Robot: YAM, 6 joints.
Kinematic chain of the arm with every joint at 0, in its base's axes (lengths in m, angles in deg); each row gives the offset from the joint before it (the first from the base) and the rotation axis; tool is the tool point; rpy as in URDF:
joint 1: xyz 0 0 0.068 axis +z
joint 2: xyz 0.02 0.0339 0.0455 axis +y
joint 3: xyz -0.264 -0.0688 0 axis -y
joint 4: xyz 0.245 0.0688 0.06 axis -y
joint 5: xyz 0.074 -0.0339 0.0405 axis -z
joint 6: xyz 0.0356 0 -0.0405 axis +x
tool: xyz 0 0 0 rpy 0 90 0
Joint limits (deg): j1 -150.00..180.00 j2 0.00..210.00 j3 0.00..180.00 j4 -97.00..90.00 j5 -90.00..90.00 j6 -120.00..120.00
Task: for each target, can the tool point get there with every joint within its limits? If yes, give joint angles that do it. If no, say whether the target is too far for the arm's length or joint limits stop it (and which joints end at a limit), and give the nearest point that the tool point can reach.
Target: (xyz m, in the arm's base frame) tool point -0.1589 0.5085 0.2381
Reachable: yes | joints 103.82 132.70 107.12 13.91 -67.43 -11.68
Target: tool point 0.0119 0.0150 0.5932
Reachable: yes | joints 105.76 43.12 95.07 -11.07 25.94 82.49
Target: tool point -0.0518 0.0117 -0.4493
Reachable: no: joint limits stop it (at a limit: joint 2) | nearest point -0.0967 0.0218 -0.3480 | short by 0.111 m
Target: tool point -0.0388 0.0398 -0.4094
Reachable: no: joint limits stop it (at a limit: joint 2) | nearest point -0.0617 0.0633 -0.3429 | short by 0.074 m
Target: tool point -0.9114 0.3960 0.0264
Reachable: no: too far | nearest point -0.5901 0.2564 0.0577 | short by 0.352 m
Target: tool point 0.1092 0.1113 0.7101
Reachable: yes | joints 41.40 106.33 163.14 45.30 -18.50 59.48
